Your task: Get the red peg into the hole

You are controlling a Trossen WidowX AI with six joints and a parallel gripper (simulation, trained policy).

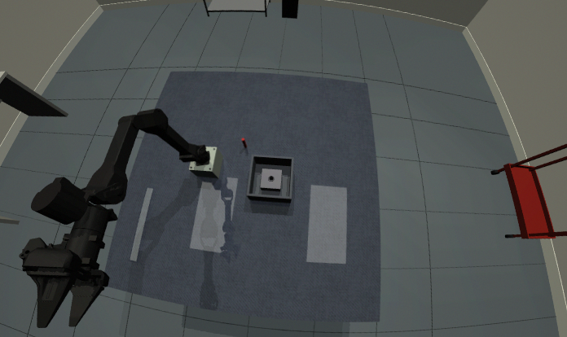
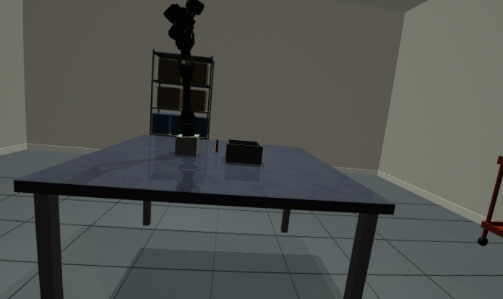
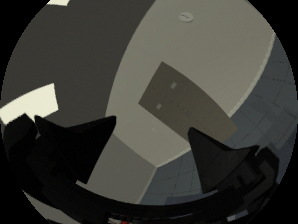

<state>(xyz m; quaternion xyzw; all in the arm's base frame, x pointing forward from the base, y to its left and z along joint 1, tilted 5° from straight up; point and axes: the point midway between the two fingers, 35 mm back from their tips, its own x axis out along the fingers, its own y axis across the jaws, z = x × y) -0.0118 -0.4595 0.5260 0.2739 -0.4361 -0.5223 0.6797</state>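
Right now my gripper tip is 590 mm to the right of the red peg, 590 mm above it and 240 mm short of it. From my gripper tip the other things lie so: dark box: 600 mm below, 390 mm to the left, 360 mm ahead; then plate: 580 mm below, 390 mm to the left, 360 mm ahead.
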